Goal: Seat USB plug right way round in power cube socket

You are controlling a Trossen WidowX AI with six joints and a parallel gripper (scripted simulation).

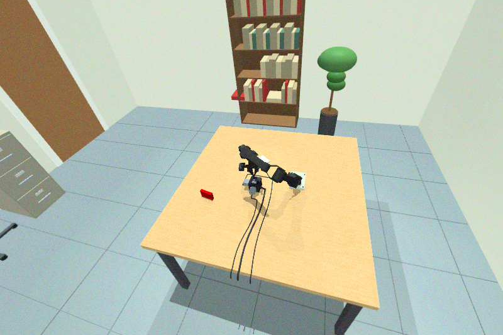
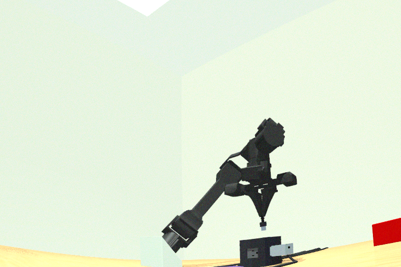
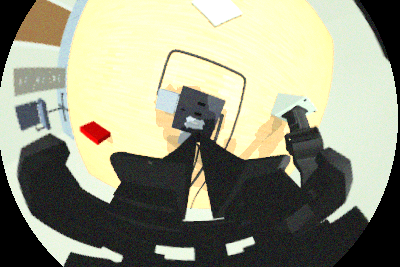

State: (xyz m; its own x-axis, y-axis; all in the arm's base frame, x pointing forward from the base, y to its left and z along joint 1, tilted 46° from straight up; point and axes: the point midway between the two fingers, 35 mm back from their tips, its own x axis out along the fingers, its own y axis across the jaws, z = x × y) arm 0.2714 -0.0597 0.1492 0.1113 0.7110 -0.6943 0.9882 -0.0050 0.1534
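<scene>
Now: gripper tip 2 cm above the usb plug. From my gripper tip the other things lie so: red block: 32 cm ahead, 12 cm to the left, 10 cm below; white sheet: 29 cm to the right, 13 cm below; purple block: 34 cm to the right, 12 cm below, 11 cm ahead.
</scene>
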